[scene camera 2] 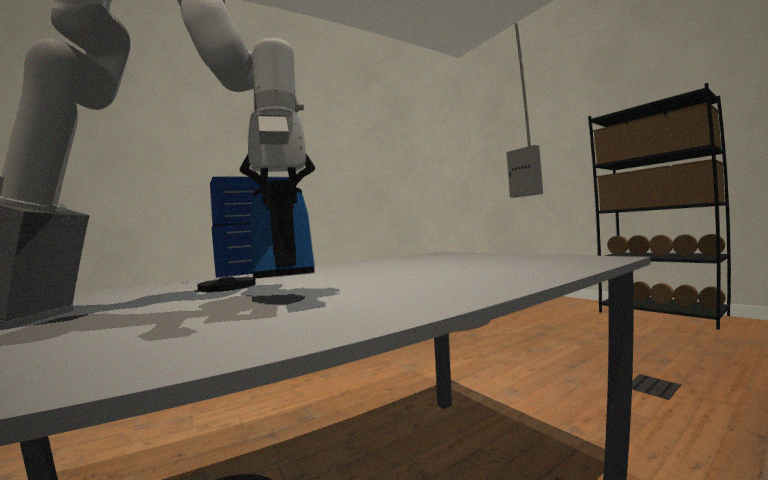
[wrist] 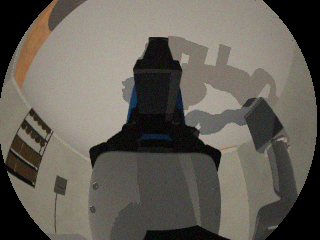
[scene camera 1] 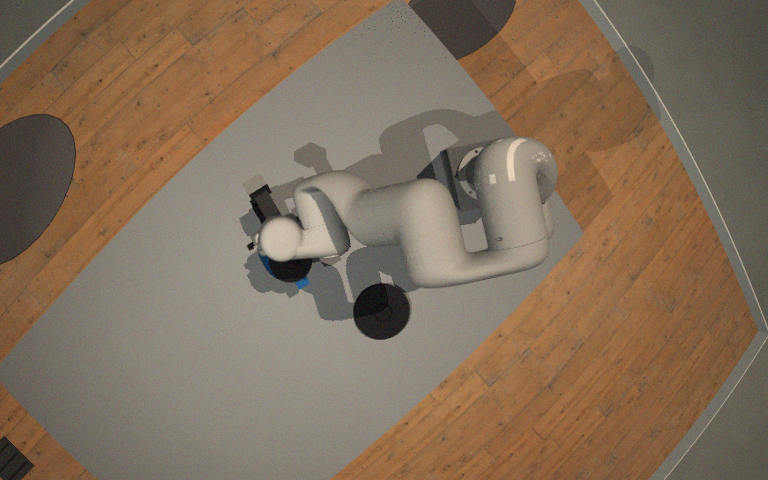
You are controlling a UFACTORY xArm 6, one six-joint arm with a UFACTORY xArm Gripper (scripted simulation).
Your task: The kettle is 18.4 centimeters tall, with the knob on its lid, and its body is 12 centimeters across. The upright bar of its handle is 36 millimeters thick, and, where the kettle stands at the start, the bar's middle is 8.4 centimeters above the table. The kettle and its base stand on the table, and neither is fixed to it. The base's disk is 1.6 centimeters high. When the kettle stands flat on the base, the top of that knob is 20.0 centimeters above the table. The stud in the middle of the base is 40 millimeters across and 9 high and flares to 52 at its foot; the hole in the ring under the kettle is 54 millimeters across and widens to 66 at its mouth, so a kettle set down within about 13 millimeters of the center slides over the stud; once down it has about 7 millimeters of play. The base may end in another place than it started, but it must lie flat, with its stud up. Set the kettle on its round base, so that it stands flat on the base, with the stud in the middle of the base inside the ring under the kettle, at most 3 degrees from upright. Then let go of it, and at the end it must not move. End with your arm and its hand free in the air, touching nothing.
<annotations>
blue kettle: scene camera 2; wrist; scene camera 1 288, 272
same spot on blue kettle: (wrist: 157, 76) = (scene camera 2: 281, 180)
</annotations>
